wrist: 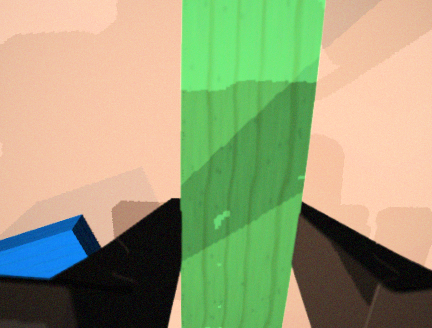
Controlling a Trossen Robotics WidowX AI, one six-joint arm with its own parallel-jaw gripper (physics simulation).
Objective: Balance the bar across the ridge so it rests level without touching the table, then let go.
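Places are measured from the arm's base along level axes (x right, y up, z back), in centimetres.
Pixels of known places: gripper, between the fingertips: point(235, 213).
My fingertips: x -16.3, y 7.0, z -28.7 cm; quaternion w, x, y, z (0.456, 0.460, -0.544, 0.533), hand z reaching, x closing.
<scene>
For each thing: its top centre in the pictures, then the offset to it from my fingertips. Level surfaces: height alone.
- green bar, centre of its top: point(251, 76) dy +1.5, dx +4.4, dz +0.7 cm
- blue block, centre of its top: point(36, 269) dy -5.3, dx -5.5, dz -11.3 cm
- pale peach table top, height of its surface: dy -7.0 cm
The green bar point(245, 125) runs from the top edge to the bottom edge of the wrist view, right of centre, with shadow bands across it. My gripper point(235, 213) is shut on the bar, one black finger against each long side. Both ends of the bar lie outside the view. A blue block point(40, 252), which may be the ridge, shows in part at the lower left, partly behind the left finger. No contact between the bar and the blue block shows in this view. How high the bar is above the table, and whether it is level, I cannot tell.
The pale peach table top point(75, 110) lies below, with shadows of the arm, the gripper and the block on it. The blue block is to the left of the bar, close to the left finger in the view.
</scene>
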